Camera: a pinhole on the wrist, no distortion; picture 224 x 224 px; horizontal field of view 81.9 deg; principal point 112.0 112.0 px. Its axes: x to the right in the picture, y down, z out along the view. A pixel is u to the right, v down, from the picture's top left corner.
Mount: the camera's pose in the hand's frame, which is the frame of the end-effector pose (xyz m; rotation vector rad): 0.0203 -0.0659 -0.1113 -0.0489 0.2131 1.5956
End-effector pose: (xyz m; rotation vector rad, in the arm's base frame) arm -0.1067 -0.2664 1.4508 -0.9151 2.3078 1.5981
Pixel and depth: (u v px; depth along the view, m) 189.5 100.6 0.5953
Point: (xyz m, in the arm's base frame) -0.5017 0.1436 1.5317
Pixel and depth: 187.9 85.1 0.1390
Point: -0.1782 -0.2726 1.4486
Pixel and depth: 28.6 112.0 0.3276
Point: -0.0728 -0.1206 1.1514
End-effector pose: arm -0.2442 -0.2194 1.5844 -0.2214 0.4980 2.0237
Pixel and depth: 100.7 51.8 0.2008
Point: -0.2635 -0.0581 1.5947
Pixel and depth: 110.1 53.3 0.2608
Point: -0.2964 -0.0204 1.6384
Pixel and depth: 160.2 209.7 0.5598
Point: -0.2458 -0.3986 2.1706
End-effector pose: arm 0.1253 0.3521 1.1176 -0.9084 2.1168 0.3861
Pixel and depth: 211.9 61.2 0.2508
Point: -0.0050 0.4547 0.9493
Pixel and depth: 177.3 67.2 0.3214
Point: 0.0392 0.4703 0.8866
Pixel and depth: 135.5 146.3 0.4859
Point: 0.2800 0.6460 0.9270
